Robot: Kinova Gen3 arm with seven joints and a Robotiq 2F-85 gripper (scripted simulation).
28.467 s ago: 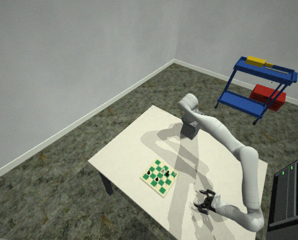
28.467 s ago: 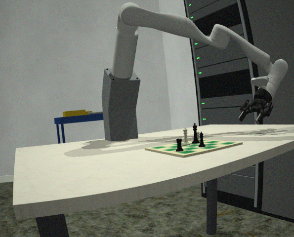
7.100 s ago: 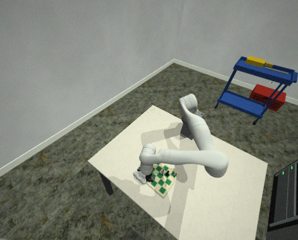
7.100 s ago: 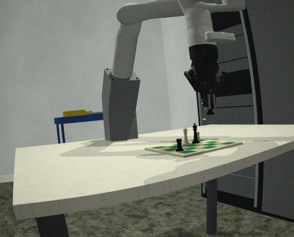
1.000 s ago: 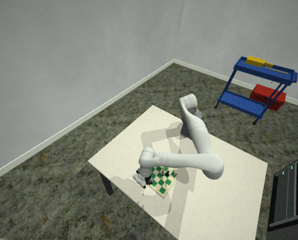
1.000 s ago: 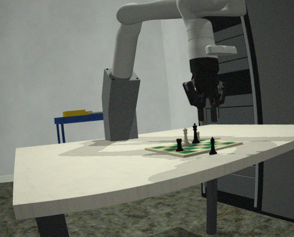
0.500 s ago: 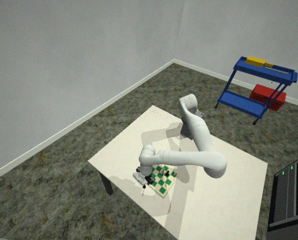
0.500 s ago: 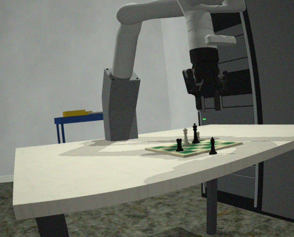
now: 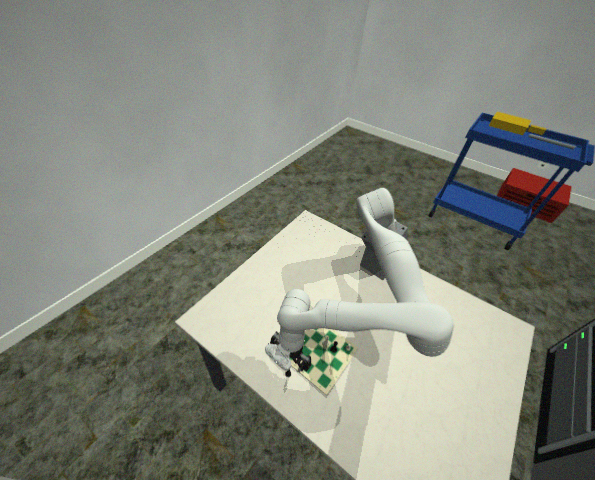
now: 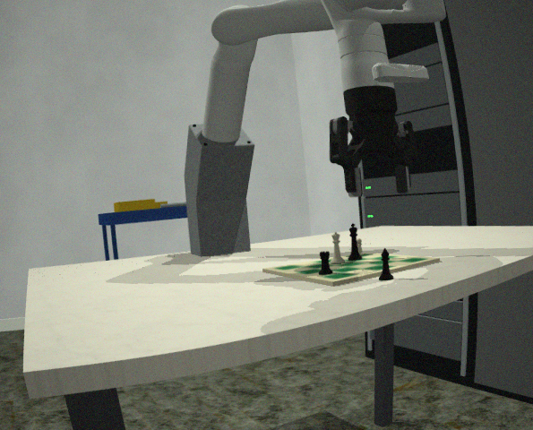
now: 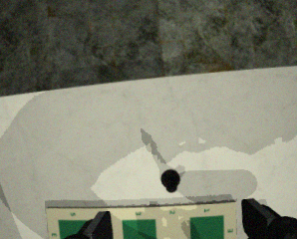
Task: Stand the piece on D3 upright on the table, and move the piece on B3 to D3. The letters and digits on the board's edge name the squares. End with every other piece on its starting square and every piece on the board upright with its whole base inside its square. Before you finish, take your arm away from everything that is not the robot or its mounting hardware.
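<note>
My hand is 18 cm past the white piece, 1 cm to the right of it and 9 cm above it. From my hand the other things lie so: white pawn 24 cm behind, 8 cm to the left, 10 cm below; then chessboard 14 cm behind, 1 cm to the left, 12 cm below; then tall black piece 19 cm behind, 4 cm to the left, 9 cm below.
</note>
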